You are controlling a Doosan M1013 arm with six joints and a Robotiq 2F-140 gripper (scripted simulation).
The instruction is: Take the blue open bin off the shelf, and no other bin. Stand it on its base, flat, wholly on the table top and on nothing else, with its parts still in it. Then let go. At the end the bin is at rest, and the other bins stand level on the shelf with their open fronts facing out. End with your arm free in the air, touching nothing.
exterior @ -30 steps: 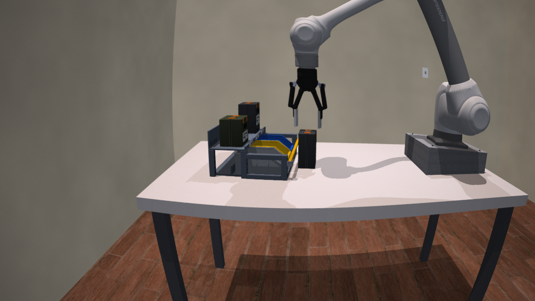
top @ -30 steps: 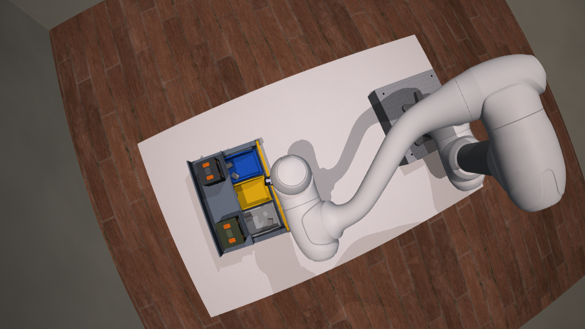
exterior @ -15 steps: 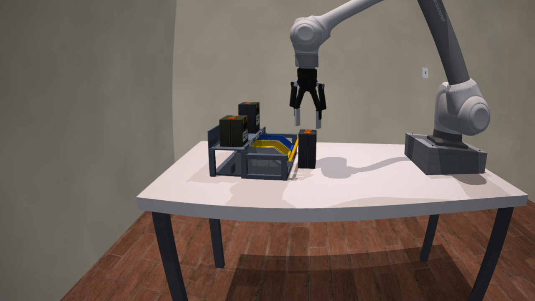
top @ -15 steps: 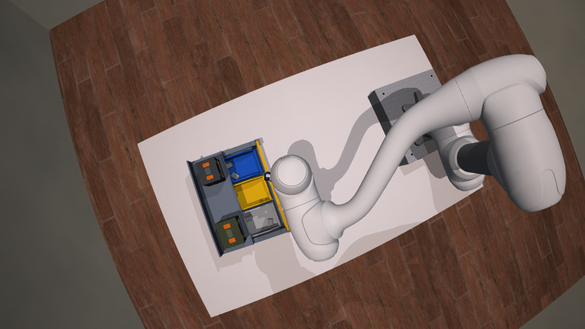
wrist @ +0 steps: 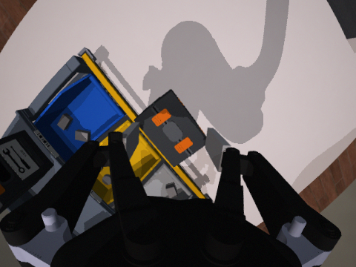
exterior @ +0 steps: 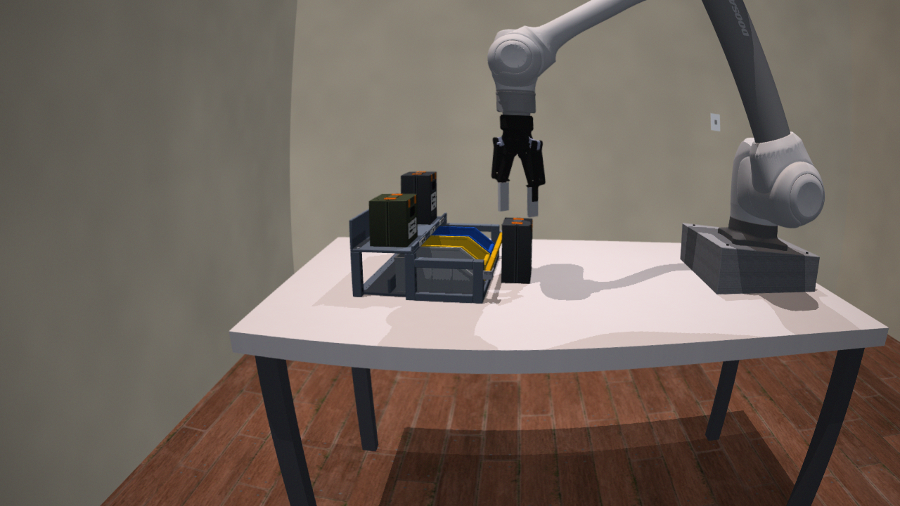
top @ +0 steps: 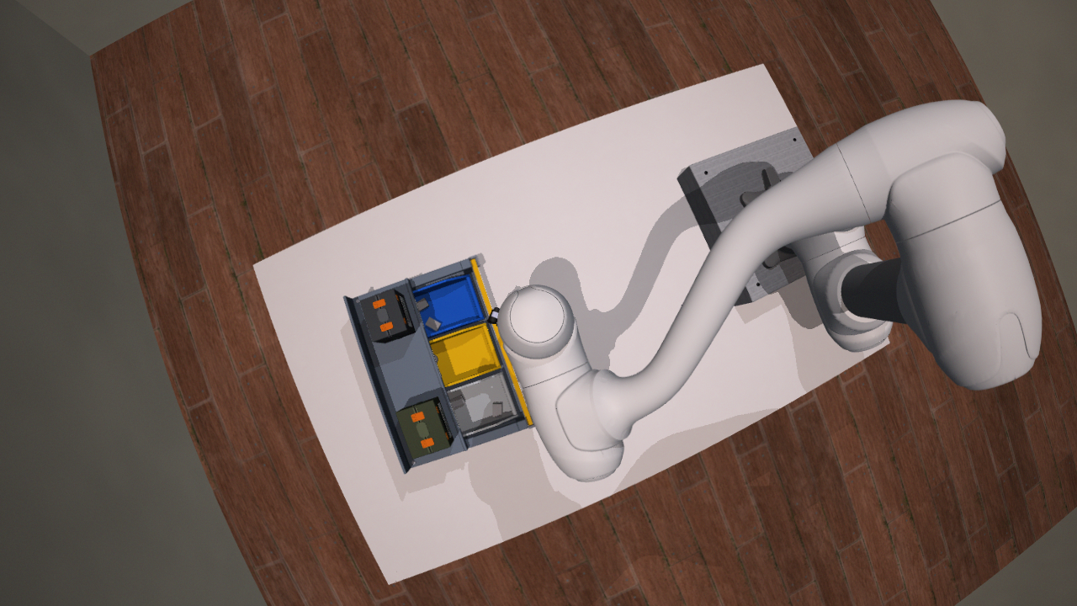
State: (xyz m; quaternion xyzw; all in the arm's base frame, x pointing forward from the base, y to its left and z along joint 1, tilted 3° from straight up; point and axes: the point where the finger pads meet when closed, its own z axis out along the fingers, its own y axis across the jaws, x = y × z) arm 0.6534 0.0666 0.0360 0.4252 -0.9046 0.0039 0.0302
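My gripper is now 11 cm above the black box. Round my hand: yellow bar (11 cm below, 5 cm ahead); blue open bin (16 cm ahead, 13 cm below, 10 cm to the right); yellow bin (15 cm ahead, 13 cm below, 1 cm to the left).
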